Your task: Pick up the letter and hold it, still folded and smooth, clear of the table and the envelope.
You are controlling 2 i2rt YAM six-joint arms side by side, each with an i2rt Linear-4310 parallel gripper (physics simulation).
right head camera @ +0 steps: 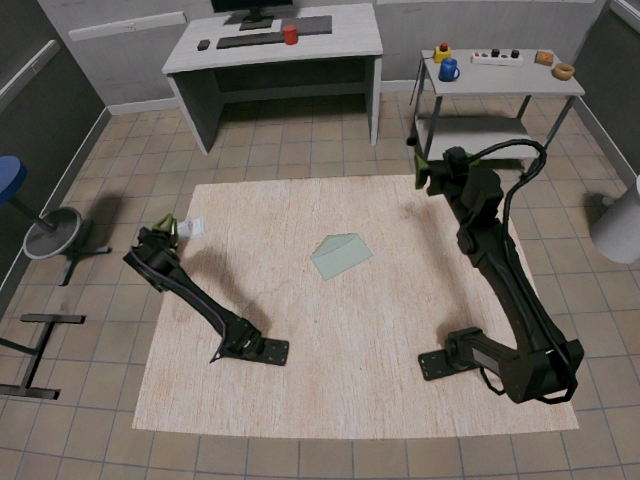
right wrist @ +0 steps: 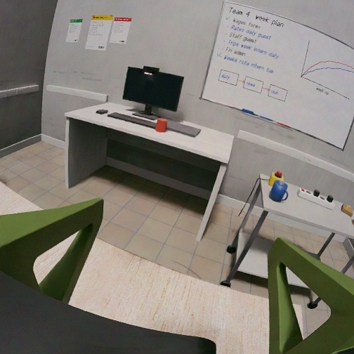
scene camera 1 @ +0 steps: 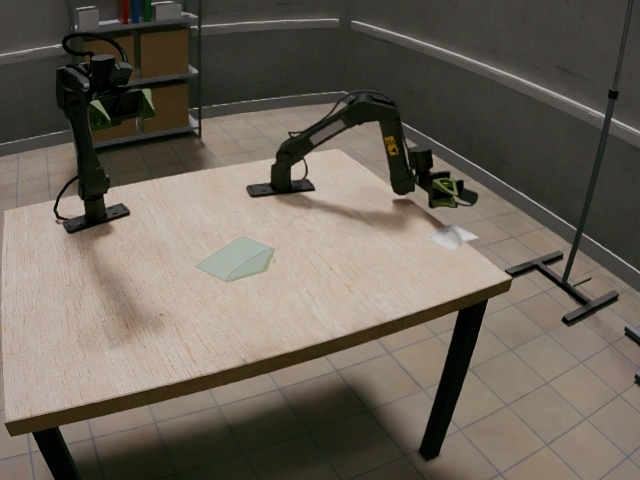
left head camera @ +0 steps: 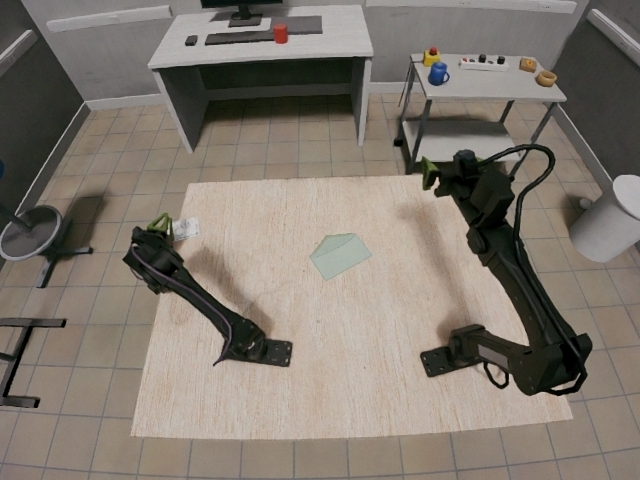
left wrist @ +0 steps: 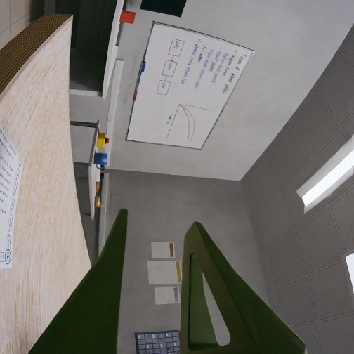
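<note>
The letter (left head camera: pixel 186 228) (right head camera: pixel 191 228) (scene camera 1: pixel 452 237) (left wrist: pixel 6 200) is a white printed sheet with a blue dotted border. It lies at the table's side edge, partly overhanging; my left arm hides part of it in both head views. My left gripper (left head camera: pixel 166 227) (right head camera: pixel 171 227) (scene camera 1: pixel 448 192) (left wrist: pixel 157 222) is partly open and empty, above and beside the letter, fingers pointing sideways. The pale green envelope (left head camera: pixel 341 260) (right head camera: pixel 342 260) (scene camera 1: pixel 232 258) lies mid-table, flap open. My right gripper (left head camera: pixel 454 164) (right head camera: pixel 446 162) (scene camera 1: pixel 124 109) (right wrist: pixel 191 230) is wide open and empty, high above the table.
The wooden table (left head camera: pixel 310 403) (right head camera: pixel 310 403) (scene camera 1: pixel 310 325) carries both arm bases. Beyond it stand a desk (left head camera: pixel 232 51) with a red cup (left head camera: pixel 280 34) and a trolley (left head camera: pixel 496 90) with a blue mug (left head camera: pixel 438 73). A stool and a metal stand base are at the left of the left head view.
</note>
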